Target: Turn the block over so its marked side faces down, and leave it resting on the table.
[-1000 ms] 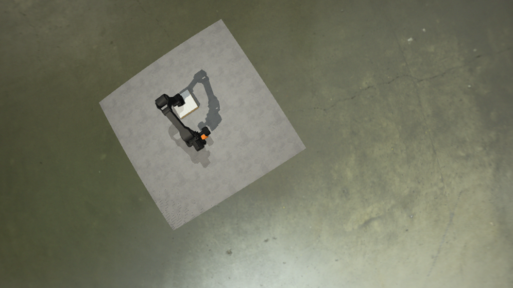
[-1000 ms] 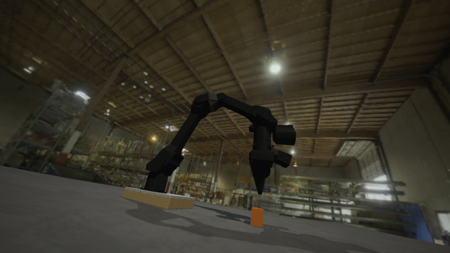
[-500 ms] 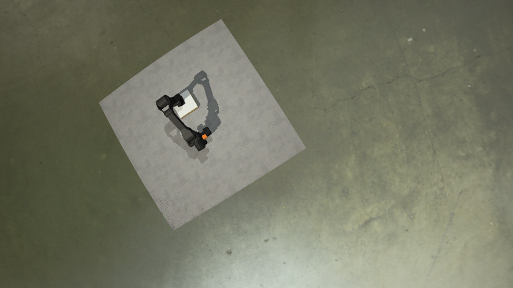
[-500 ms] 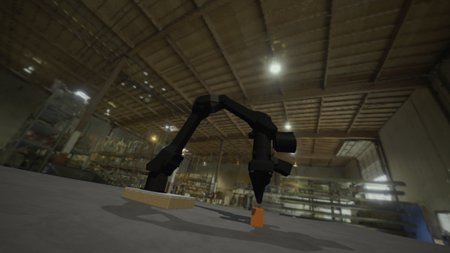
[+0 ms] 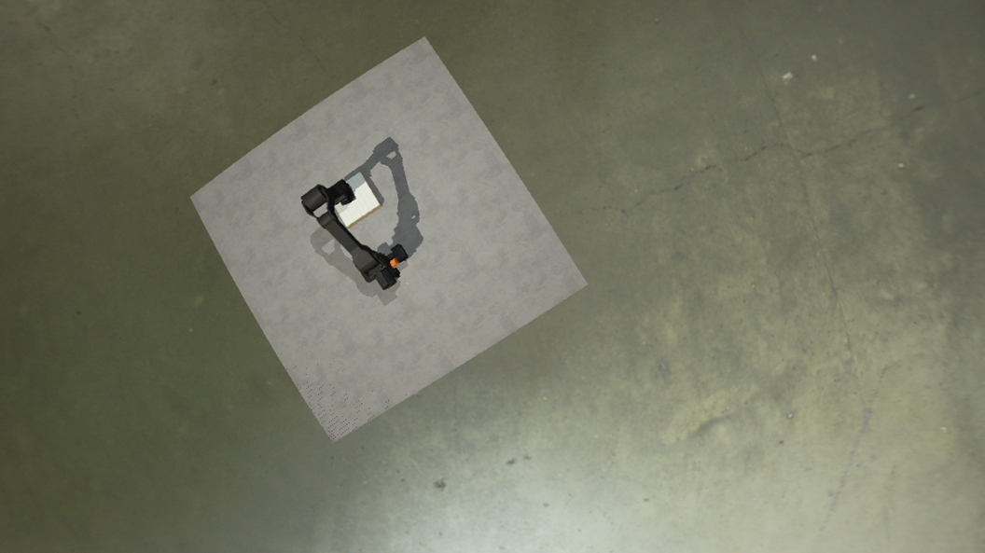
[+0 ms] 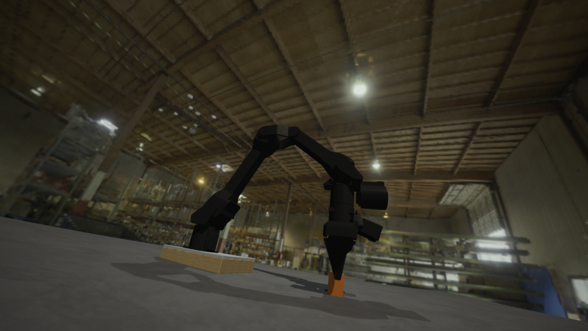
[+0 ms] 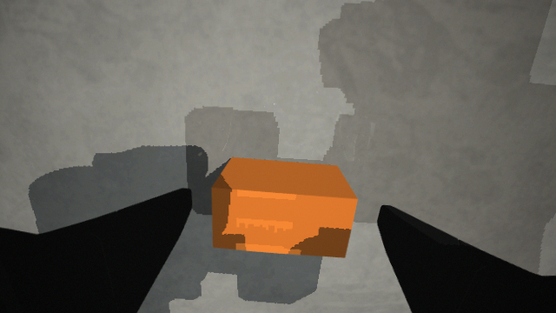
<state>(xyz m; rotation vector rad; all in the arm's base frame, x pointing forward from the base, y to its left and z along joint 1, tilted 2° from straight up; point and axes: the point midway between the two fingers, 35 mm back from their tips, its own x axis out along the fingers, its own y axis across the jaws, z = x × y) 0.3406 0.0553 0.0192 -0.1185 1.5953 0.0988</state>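
The orange block is 10 mm behind my gripper tip and 10 mm below it.
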